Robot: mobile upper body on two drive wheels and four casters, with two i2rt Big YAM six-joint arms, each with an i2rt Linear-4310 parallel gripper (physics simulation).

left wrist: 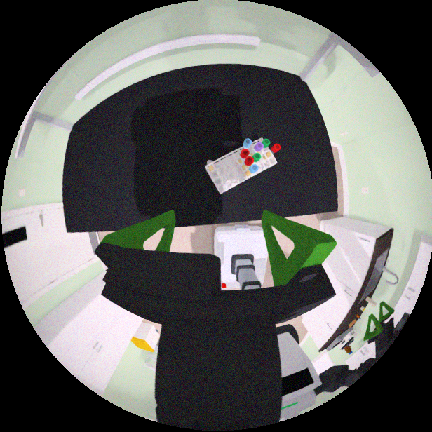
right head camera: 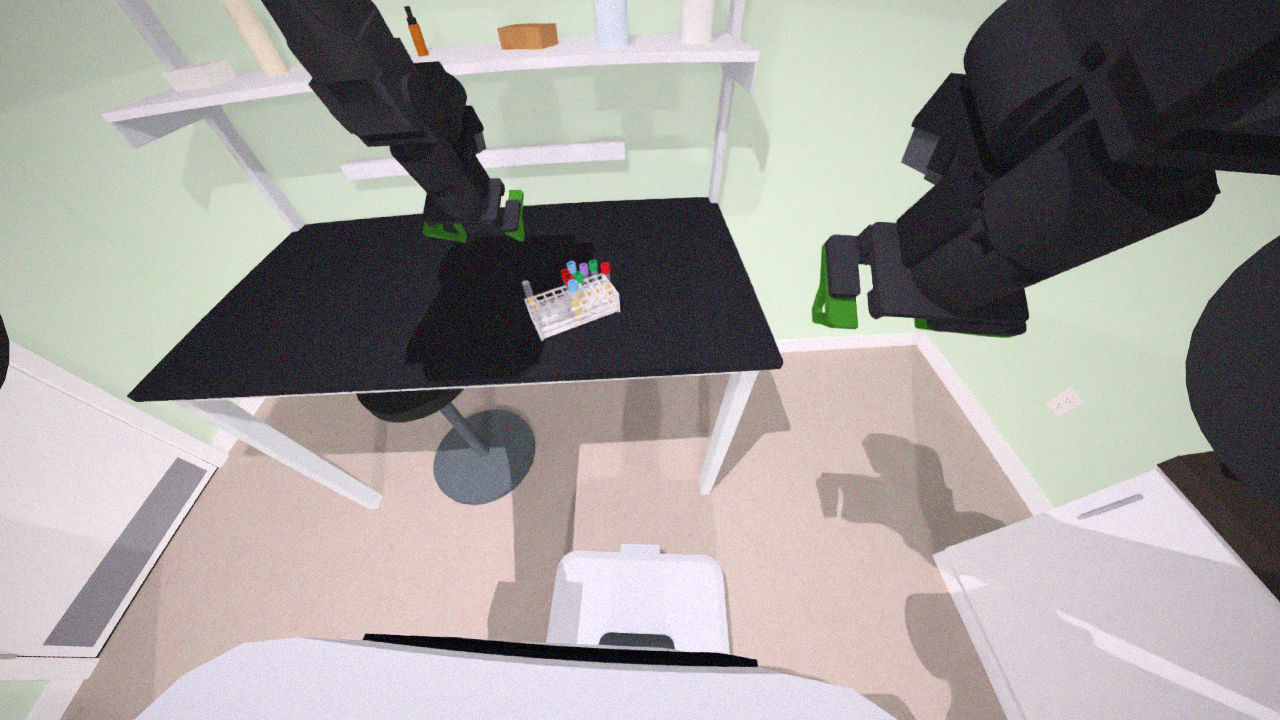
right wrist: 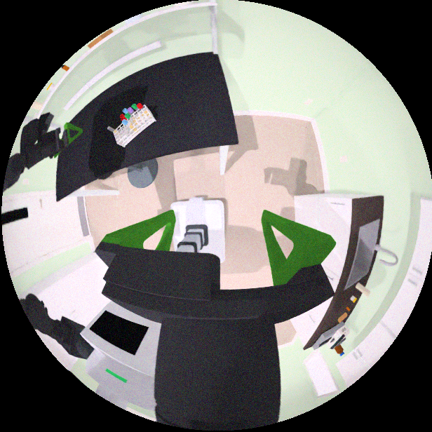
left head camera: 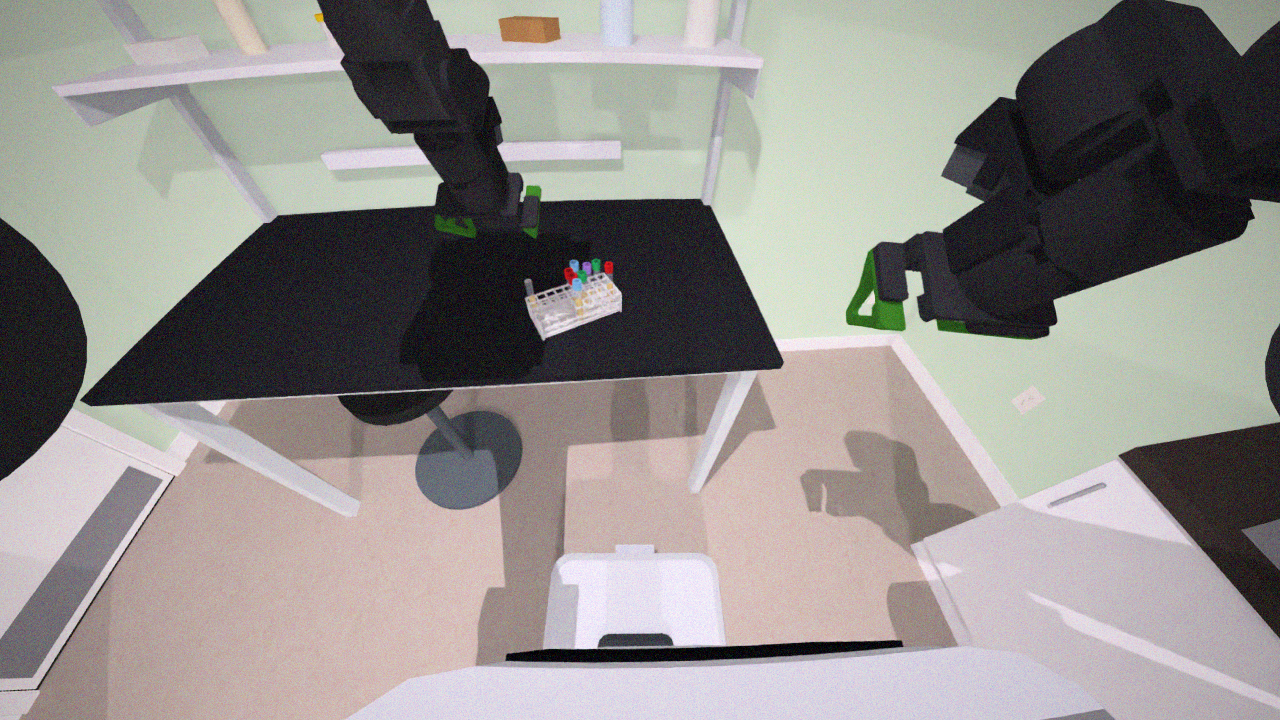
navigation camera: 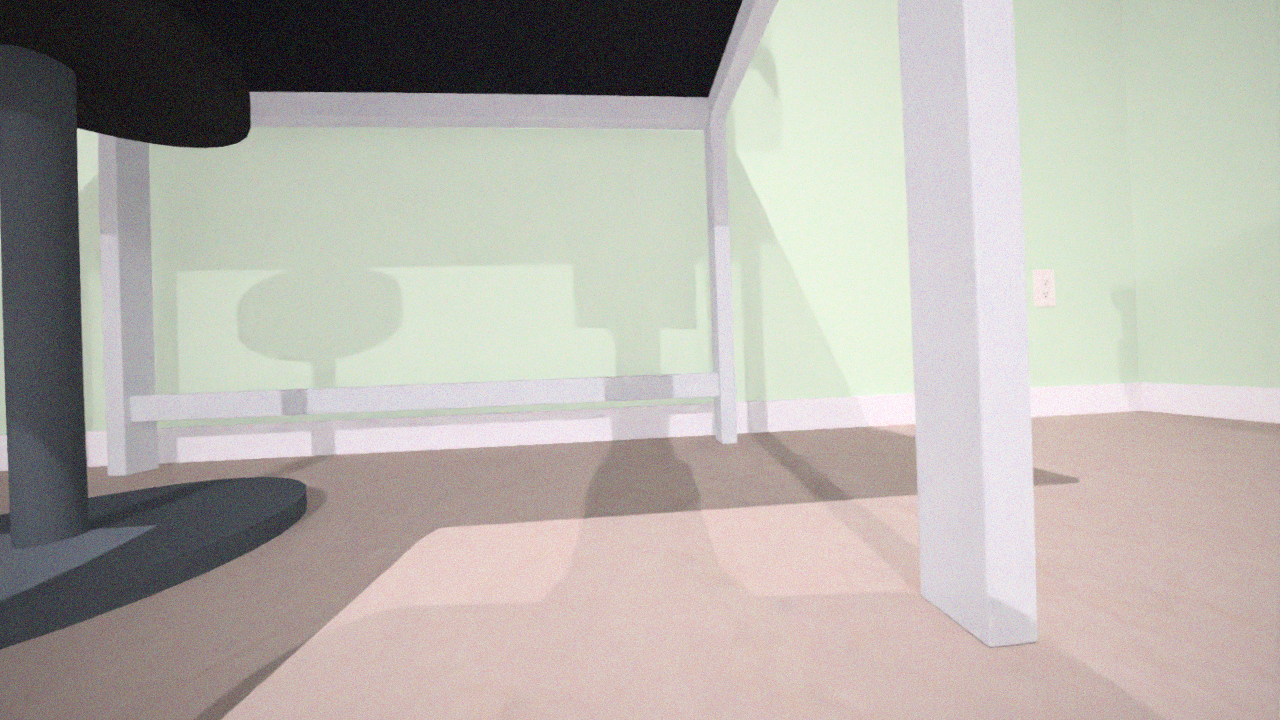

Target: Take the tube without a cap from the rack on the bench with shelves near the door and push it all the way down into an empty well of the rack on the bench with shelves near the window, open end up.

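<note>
A white rack [left head camera: 581, 320] [right head camera: 580, 320] [left wrist: 227, 180] [right wrist: 120, 137] stands on the black bench [left head camera: 313, 295] [right head camera: 680, 295] [left wrist: 100, 165] [right wrist: 200, 100]. The grey uncapped tube [left head camera: 529, 286] [right head camera: 526, 288] [left wrist: 209, 163] [right wrist: 111, 129] stands upright at its left back corner. Several capped tubes stand towards its right end. My left gripper [left head camera: 492, 228] [right head camera: 483, 234] [left wrist: 218, 214] is open and empty, above the bench and to the left of the rack in the head views. My right gripper [left head camera: 921, 326] [right head camera: 886, 324] [right wrist: 218, 214] is open and empty, right of the bench. The second rack cannot be made out.
A shelf [left head camera: 657, 55] [right head camera: 657, 53] with a brown box [left head camera: 529, 29] [right head camera: 528, 36] is behind the bench. A stool [left head camera: 469, 459] [right head camera: 484, 456] [navigation camera: 44, 295] stands under its front edge. A bench leg [navigation camera: 966, 313] is close ahead. A dark counter with a sink [right wrist: 362, 250] is at the right.
</note>
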